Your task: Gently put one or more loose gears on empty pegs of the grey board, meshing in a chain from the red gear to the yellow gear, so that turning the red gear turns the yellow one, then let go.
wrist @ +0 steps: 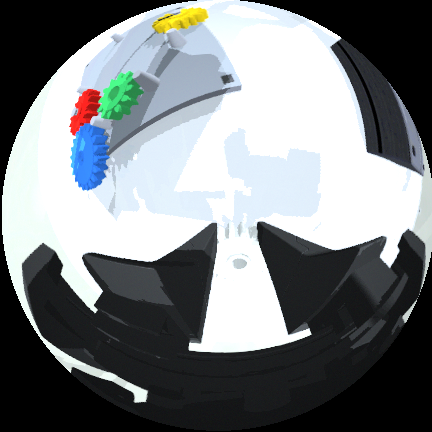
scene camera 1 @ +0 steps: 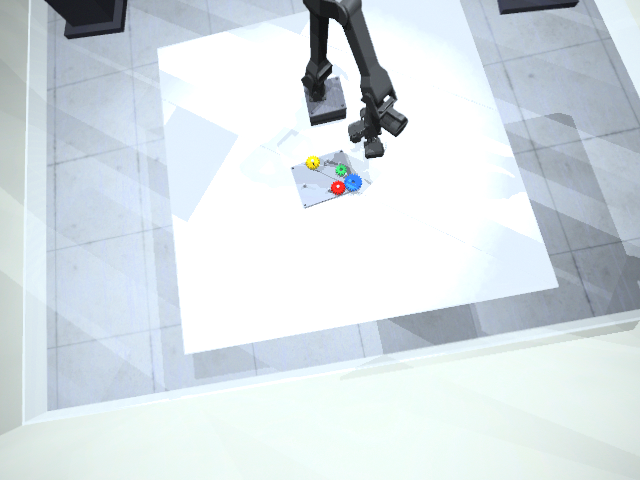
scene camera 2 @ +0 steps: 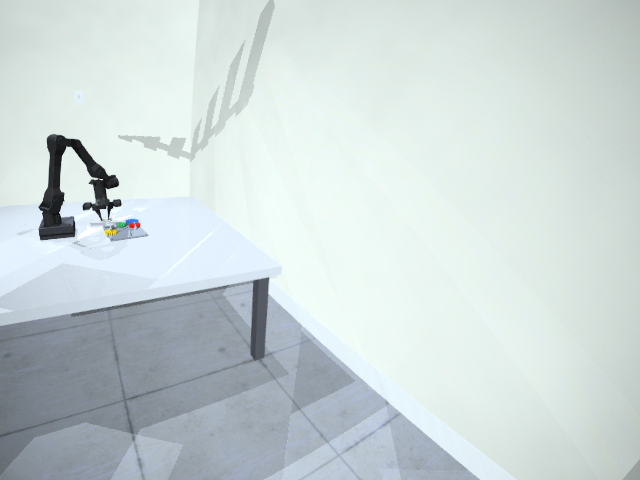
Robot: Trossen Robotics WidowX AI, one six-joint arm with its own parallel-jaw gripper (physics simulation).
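Pixels of known places: gripper, fingertip midpoint: (wrist: 236, 227) (scene camera 2: 105, 220); arm's base at its link origin: (scene camera 1: 317, 93) (scene camera 2: 52, 224).
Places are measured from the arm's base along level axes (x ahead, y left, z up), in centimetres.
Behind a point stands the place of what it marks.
Note:
The grey board (scene camera 1: 317, 195) {x 38.2, y -2.0, z -4.8 cm} (scene camera 2: 124, 236) {x 31.8, y -8.3, z -4.8 cm} (wrist: 200, 75) {x 23.1, y 7.2, z -4.8 cm} lies on the table. The red gear (scene camera 1: 338, 187) {x 36.4, y 5.9, z -2.7 cm} (scene camera 2: 134, 225) {x 36.0, y 3.8, z -3.5 cm} (wrist: 86, 112) {x 33.8, y 6.9, z -3.4 cm} and yellow gear (scene camera 1: 312, 162) {x 25.9, y -3.2, z -3.0 cm} (scene camera 2: 110, 232) {x 25.5, y -4.8, z -3.7 cm} (wrist: 180, 21) sit on it, apart. The green gear (scene camera 1: 340, 169) {x 28.9, y 7.0, z -4.2 cm} (scene camera 2: 121, 224) {x 29.7, y 5.5, z -3.3 cm} (wrist: 129, 97) {x 27.8, y 8.3, z -3.5 cm} lies beside a bare peg (wrist: 146, 77) {x 26.4, y 7.2, z -3.4 cm}. The blue gear (scene camera 1: 353, 182) {x 34.0, y 11.5, z -4.0 cm} (scene camera 2: 132, 221) {x 34.9, y 9.4, z -3.1 cm} (wrist: 91, 160) {x 32.3, y 12.1, z -3.1 cm} is at the board's edge, close to the red one. My gripper (scene camera 2: 105, 220) {x 20.6, y 18.4, z -4.6 cm} (wrist: 236, 227) {x 20.6, y 18.4, z -4.6 cm} is low beside the board, shut on a white gear (wrist: 240, 251) {x 20.2, y 20.3, z -4.1 cm}, whose sides the fingers partly hide. Scene camera 1 hides the fingertips.
The arm's dark base (scene camera 1: 328, 105) {x 5.6, y 3.8, z 0.2 cm} (scene camera 2: 56, 227) {x 2.7, y -4.4, z -0.3 cm} stands on the white table (scene camera 1: 361, 268) {x 65.8, y 12.4, z -5.6 cm} (scene camera 2: 206, 253) {x 66.0, y -33.2, z -5.6 cm}, near the board. More bare pegs (wrist: 175, 38) (wrist: 117, 37) rise from the board near the yellow gear.

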